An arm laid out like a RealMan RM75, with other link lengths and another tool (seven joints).
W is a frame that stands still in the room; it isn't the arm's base.
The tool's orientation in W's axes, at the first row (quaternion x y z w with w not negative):
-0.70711, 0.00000, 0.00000, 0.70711
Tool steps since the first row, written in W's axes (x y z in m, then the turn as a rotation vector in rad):
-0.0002, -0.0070, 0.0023, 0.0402, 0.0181, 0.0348
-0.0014, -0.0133, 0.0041, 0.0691, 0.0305, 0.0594
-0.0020, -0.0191, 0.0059, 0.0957, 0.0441, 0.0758
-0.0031, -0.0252, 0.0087, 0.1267, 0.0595, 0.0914
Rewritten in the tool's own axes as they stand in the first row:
-0.0002, -0.0023, -0.0070, 0.0402, -0.0348, 0.0181
-0.0014, -0.0041, -0.0133, 0.0691, -0.0594, 0.0305
-0.0020, -0.0059, -0.0191, 0.0957, -0.0758, 0.0441
-0.0031, -0.0087, -0.0252, 0.1267, -0.0914, 0.0595

